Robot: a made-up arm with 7 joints. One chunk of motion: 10 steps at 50 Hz.
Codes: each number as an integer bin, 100 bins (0 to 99) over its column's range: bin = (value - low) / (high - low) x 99, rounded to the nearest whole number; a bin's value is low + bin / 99 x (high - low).
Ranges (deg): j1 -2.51..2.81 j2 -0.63..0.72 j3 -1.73..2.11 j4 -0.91..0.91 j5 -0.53..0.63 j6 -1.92..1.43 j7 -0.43..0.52
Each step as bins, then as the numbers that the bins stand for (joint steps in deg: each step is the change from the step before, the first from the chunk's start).
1 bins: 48 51 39 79 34 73 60
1 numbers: 0.069 0.065 -0.217 0.542 -0.132 0.550 0.146
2 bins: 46 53 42 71 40 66 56
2 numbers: -0.038 0.093 -0.101 0.395 -0.061 0.313 0.107
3 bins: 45 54 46 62 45 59 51
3 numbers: -0.092 0.106 0.054 0.230 -0.003 0.076 0.059
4 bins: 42 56 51 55 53 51 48
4 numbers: -0.253 0.134 0.248 0.101 0.091 -0.194 0.031
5 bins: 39 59 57 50 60 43 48
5 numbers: -0.414 0.175 0.481 0.009 0.173 -0.465 0.031
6 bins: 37 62 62 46 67 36 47
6 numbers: -0.522 0.215 0.675 -0.064 0.255 -0.702 0.021
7 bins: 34 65 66 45 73 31 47
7 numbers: -0.683 0.256 0.830 -0.083 0.325 -0.871 0.021
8 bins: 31 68 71 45 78 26 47
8 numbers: -0.844 0.297 1.024 -0.083 0.384 -1.040 0.021
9 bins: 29 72 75 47 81 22 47
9 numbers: -0.952 0.352 1.179 -0.046 0.419 -1.176 0.021
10 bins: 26 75 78 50 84 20 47
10 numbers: -1.113 0.393 1.295 0.009 0.454 -1.243 0.021
